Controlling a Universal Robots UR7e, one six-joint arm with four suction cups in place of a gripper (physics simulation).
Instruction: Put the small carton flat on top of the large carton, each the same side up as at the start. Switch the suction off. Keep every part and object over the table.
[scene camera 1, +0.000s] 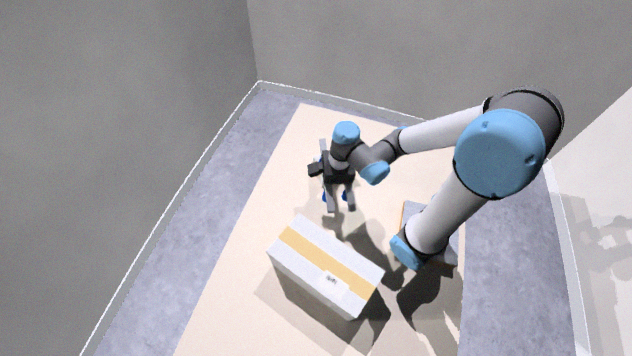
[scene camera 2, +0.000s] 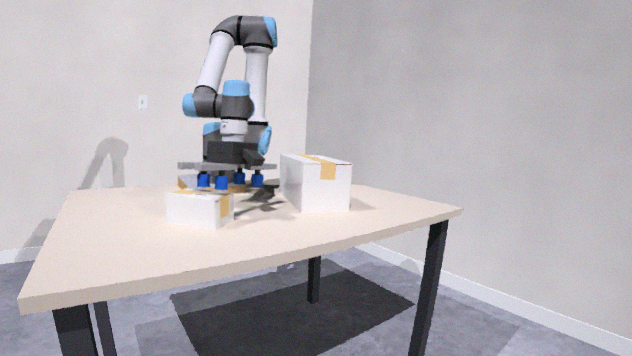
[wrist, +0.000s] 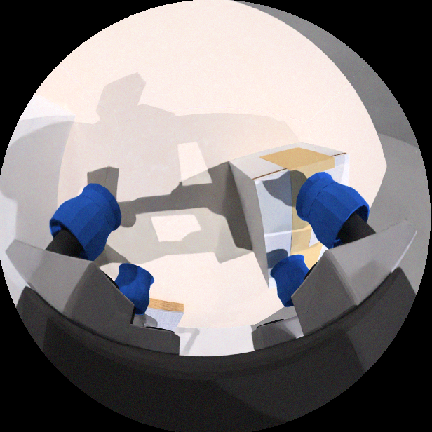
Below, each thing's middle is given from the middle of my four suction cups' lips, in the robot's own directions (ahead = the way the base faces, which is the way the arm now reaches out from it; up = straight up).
My suction cup is now 100 mm to the left of the small white carton (scene camera 2: 211, 210), 60 mm above it and 30 mm short of it. From my suction cup the other things lie so: large carton (scene camera 1: 339, 277) (320 mm to the left, 60 mm behind, 20 mm below).
